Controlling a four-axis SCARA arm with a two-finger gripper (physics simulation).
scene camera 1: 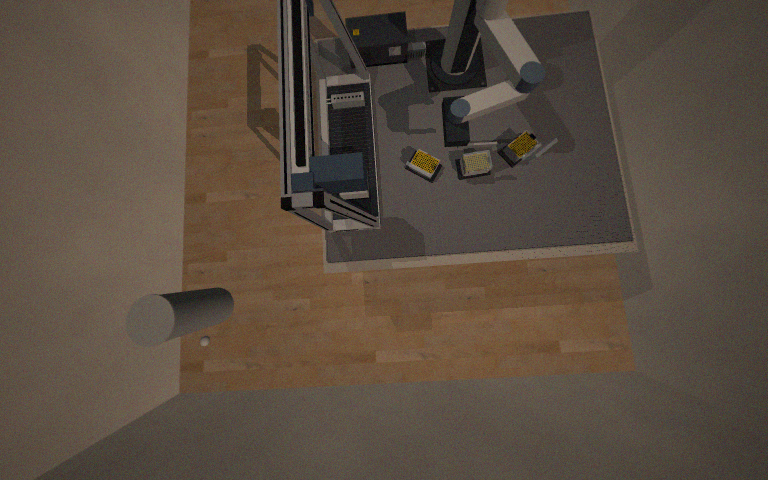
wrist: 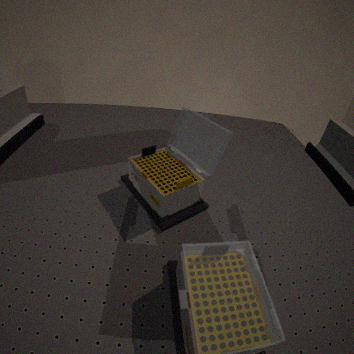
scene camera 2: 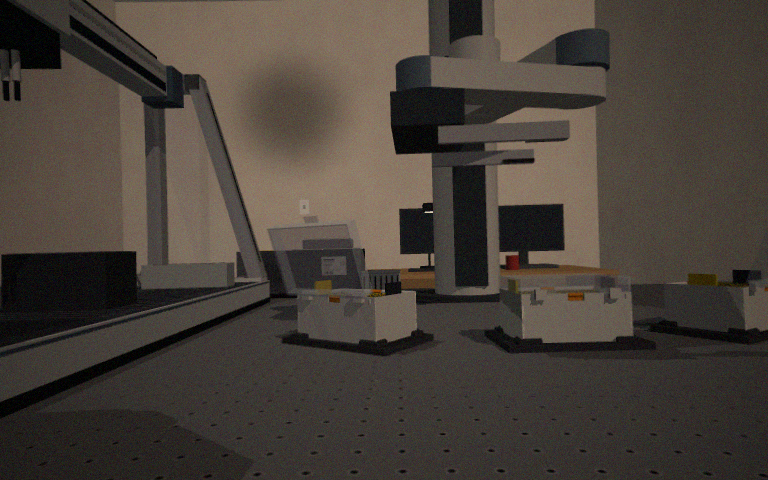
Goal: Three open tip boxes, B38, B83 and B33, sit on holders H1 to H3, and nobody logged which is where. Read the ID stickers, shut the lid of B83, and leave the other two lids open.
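Frame: origin at the arm's base, x right, y back, z down, level; millimetres.
Seen in the pictures: gripper, fingertip midpoint: (scene camera 1: 494,124) (wrist: 181,112) (scene camera 2: 548,144); arm's base at its link origin: (scene camera 1: 454,65) (scene camera 2: 467,300).
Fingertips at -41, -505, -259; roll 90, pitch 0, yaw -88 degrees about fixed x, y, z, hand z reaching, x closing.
Pixels of each thing's top centre, then the offset from my fingertips to it, as dx, dy, dz. "pt": a spot on its surface instead.
- middle box at its top centre: (wrist: 228,288) (scene camera 2: 560,275) (scene camera 1: 478,160) +12, -70, +169
- right box at its top centre: (scene camera 2: 725,271) (wrist: 164,161) (scene camera 1: 524,142) -212, -3, +172
- small yellow sticker at a spot on its surface: (wrist: 155,199) pt -155, +9, +209
- blue block at a spot on its surface: (scene camera 1: 338,169) pt +579, -239, -242
- dark instrument at a spot on its surface: (scene camera 1: 376,31) pt +440, +618, +131
My gripper (scene camera 2: 549,144) (wrist: 181,112) is open and empty, above the boxes, its fingers wide apart. The middle box (scene camera 1: 475,163) (scene camera 2: 566,319) (wrist: 225,300) has its clear lid down over the yellow rack; whether it is fully seated I cannot tell. The left box (scene camera 1: 424,163) (scene camera 2: 336,319) has its lid (scene camera 2: 314,254) raised. The right box (scene camera 1: 521,146) (scene camera 2: 699,305) (wrist: 165,187) has its lid (scene camera 1: 546,147) (wrist: 200,142) raised and leaning back. Each sits on a black holder. A small yellow sticker (wrist: 155,199) on the right box's side is illegible, so no ID can be read.
A gantry frame (scene camera 1: 295,84) (scene camera 2: 113,50) stands over a deck left of the boxes, with a blue block (scene camera 1: 338,169) on it. A dark instrument (scene camera 1: 376,31) stands at the back, near the arm's column (scene camera 2: 470,226). Monitors (scene camera 2: 531,226) and a red cup (scene camera 2: 512,261) are behind.
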